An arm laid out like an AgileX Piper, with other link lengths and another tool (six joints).
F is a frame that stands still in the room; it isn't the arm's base.
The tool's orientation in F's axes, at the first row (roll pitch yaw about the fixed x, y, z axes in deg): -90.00, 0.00, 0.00
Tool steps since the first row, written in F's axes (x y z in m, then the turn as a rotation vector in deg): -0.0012, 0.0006, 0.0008, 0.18, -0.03, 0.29; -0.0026, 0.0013, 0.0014, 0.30, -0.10, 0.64; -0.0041, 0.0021, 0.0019, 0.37, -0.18, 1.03; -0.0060, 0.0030, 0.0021, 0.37, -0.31, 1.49; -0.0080, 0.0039, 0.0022, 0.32, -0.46, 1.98; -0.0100, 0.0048, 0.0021, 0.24, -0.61, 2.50; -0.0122, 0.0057, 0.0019, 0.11, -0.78, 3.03; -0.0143, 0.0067, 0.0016, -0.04, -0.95, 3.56; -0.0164, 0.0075, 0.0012, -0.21, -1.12, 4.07; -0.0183, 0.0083, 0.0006, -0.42, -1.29, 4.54; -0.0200, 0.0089, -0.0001, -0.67, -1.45, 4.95
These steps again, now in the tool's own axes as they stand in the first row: -0.0012, -0.0008, 0.0006, 0.18, -0.29, -0.03; -0.0026, -0.0014, 0.0013, 0.30, -0.64, -0.10; -0.0041, -0.0019, 0.0021, 0.37, -1.03, -0.18; -0.0060, -0.0021, 0.0030, 0.37, -1.49, -0.31; -0.0080, -0.0022, 0.0039, 0.32, -1.98, -0.46; -0.0100, -0.0021, 0.0048, 0.24, -2.50, -0.61; -0.0122, -0.0019, 0.0057, 0.11, -3.03, -0.78; -0.0143, -0.0016, 0.0067, -0.04, -3.56, -0.95; -0.0164, -0.0012, 0.0075, -0.21, -4.07, -1.12; -0.0183, -0.0006, 0.0083, -0.42, -4.54, -1.29; -0.0200, 0.0001, 0.0089, -0.67, -4.95, -1.45
